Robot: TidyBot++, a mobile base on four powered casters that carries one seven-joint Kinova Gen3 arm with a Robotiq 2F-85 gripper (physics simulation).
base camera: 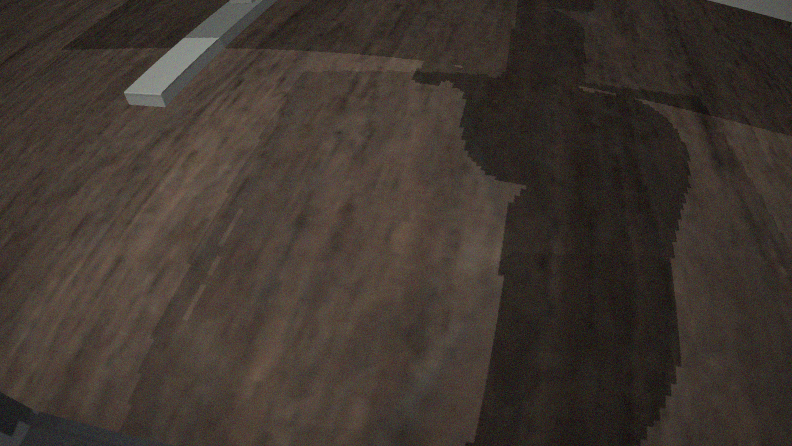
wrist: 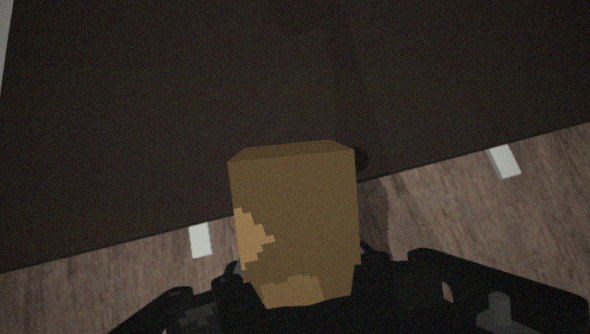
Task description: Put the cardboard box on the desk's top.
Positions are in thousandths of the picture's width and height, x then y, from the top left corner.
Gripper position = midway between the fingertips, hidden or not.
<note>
In view: my gripper (wrist: 506,777), a tan cardboard box (wrist: 501,615) and a desk (wrist: 211,373).
The base camera view misses the tan cardboard box: it is out of frame.
</note>
